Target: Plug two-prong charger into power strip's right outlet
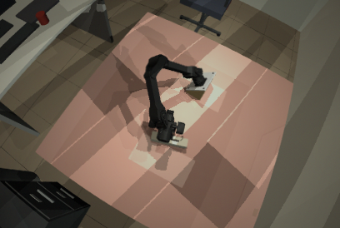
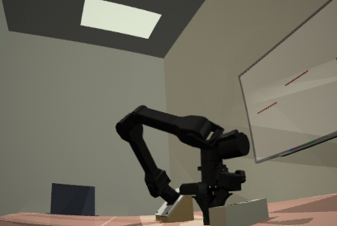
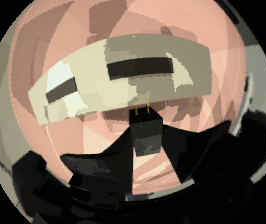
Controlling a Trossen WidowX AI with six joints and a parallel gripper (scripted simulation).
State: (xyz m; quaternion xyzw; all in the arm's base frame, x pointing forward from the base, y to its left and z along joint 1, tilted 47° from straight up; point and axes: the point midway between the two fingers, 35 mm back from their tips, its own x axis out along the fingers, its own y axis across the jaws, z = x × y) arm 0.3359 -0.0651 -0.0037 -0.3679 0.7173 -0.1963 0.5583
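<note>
Now: the two-prong charger 20 mm ahead of my gripper tip, 10 mm to the left of it and 10 mm above it.
</note>
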